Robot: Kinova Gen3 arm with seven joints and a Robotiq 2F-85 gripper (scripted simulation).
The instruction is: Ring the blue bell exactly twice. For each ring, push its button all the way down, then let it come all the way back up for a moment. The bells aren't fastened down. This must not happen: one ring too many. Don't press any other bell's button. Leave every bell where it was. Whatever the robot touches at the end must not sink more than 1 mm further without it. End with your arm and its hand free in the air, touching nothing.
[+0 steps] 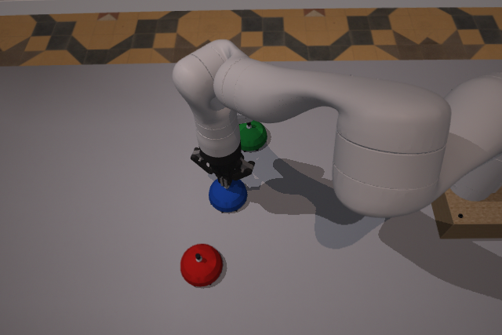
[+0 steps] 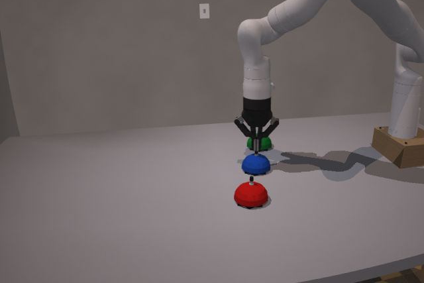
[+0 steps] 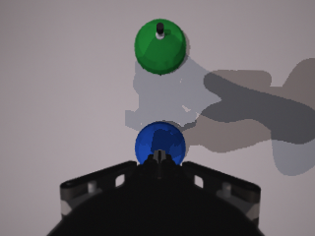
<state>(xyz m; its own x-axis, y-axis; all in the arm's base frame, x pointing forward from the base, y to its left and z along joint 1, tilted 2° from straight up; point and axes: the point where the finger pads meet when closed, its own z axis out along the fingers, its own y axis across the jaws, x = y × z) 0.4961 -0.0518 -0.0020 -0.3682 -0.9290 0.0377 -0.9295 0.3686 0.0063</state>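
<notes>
Now: hand 4 cm above the blue bell. From my hand the other things lie so: green bell 15 cm to the right, 6 cm behind, 4 cm below; then red bell 15 cm to the left, 6 cm ahead, 4 cm below.
</notes>
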